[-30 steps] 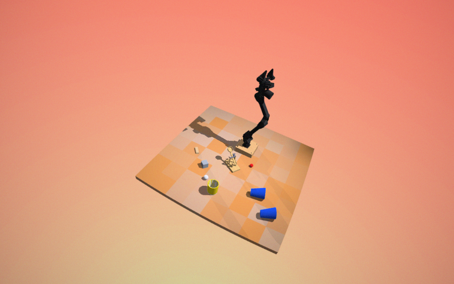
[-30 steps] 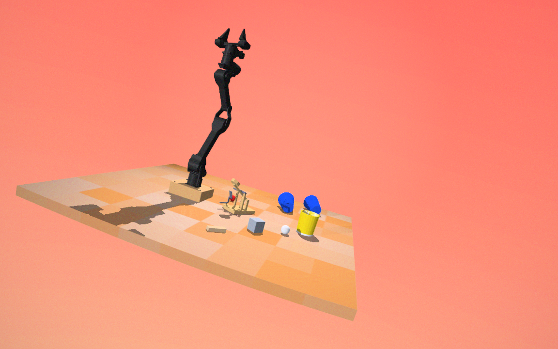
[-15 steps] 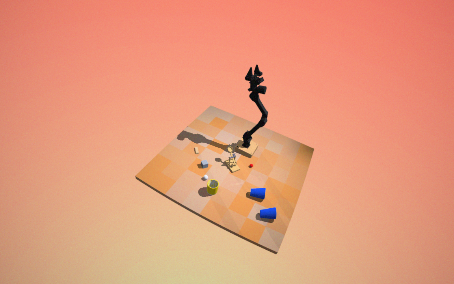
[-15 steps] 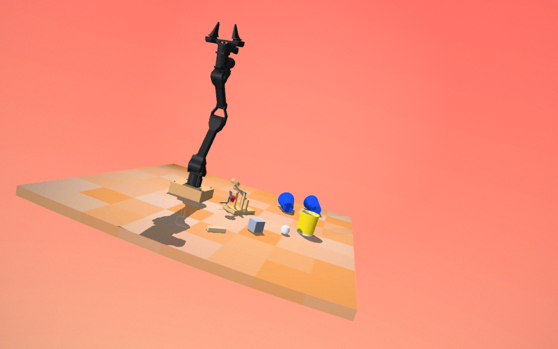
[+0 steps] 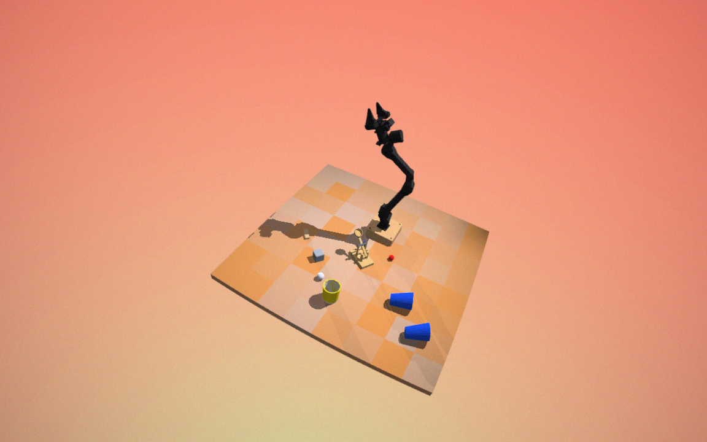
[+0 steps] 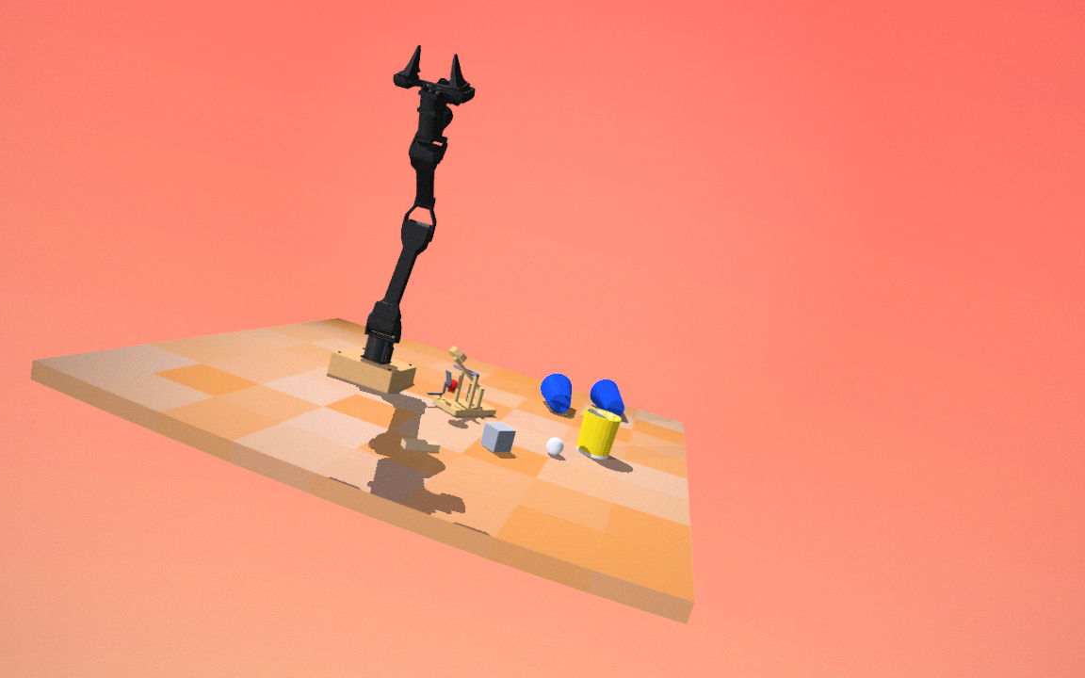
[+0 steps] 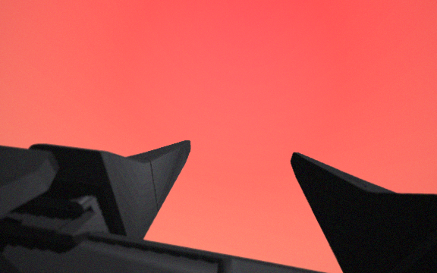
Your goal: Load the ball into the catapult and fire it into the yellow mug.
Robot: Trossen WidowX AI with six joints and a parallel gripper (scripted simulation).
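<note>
Right now my gripper tip is 210 mm short of the catapult frame, 180 mm to the right of it and 740 mm above it. Round my gripper tip: small wooden block: 260 mm ahead, 160 mm to the right, 810 mm below; then wooden catapult: 180 mm ahead, 170 mm to the left, 740 mm below; then grey cube: 370 mm ahead, 790 mm below.
</note>
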